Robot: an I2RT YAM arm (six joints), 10 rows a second.
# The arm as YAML. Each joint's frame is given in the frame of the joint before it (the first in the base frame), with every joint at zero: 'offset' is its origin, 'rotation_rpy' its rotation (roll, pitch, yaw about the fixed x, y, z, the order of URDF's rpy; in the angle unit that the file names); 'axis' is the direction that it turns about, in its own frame. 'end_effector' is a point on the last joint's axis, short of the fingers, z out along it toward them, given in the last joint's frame.
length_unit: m
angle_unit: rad
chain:
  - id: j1
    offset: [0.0, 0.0, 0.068]
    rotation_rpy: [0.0, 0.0, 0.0]
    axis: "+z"
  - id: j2
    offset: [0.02, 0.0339, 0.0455]
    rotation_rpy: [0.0, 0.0, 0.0]
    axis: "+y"
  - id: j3
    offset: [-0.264, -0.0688, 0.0]
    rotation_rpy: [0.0, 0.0, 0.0]
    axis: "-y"
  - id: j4
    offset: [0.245, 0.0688, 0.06]
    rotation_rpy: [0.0, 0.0, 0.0]
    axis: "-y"
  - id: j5
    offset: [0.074, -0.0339, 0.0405]
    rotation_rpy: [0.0, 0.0, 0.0]
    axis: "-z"
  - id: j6
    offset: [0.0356, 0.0, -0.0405]
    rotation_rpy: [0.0, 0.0, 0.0]
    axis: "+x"
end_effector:
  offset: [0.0, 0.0, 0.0]
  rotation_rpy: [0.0, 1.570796, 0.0]
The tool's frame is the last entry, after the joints.
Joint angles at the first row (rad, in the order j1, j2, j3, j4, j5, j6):
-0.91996 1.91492 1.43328 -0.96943 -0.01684 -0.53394
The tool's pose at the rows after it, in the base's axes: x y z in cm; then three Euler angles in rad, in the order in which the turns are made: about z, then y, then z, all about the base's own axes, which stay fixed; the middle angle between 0 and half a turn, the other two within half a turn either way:
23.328 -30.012 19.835 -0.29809 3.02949 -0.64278
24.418 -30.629 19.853 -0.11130 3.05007 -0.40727
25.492 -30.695 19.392 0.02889 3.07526 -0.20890
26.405 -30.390 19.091 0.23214 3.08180 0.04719
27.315 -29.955 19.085 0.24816 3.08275 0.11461
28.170 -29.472 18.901 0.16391 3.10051 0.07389
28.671 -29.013 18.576 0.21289 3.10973 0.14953
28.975 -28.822 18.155 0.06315 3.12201 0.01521
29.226 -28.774 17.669 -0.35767 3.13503 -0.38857
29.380 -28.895 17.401 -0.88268 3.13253 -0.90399
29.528 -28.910 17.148 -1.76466 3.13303 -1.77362
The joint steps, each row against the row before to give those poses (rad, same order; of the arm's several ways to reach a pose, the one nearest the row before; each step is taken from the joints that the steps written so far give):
0.00711 0.04880 0.09037 -0.05323 -0.01301 -0.03261
0.01115 0.05548 0.08142 -0.05339 -0.01353 -0.03743
0.02028 0.04371 0.04703 -0.03203 0.00208 -0.03858
0.02181 0.02267 0.02244 -0.01481 -0.00578 -0.03123
0.02395 0.01233 0.01865 -0.00894 -0.00078 -0.02750
0.02490 0.01403 0.01441 -0.00859 0.01608 -0.01903
0.01718 0.00624 -0.00331 0.00223 0.00599 -0.00966
0.00961 0.00844 -0.00375 0.00713 0.01175 -0.00596
0.00615 0.01284 0.00057 0.00469 0.01155 -0.01097
0.00084 0.00866 0.00282 0.00876 0.00364 -0.00876
0.00278 0.00864 0.00348 0.00080 0.00605 -0.00959

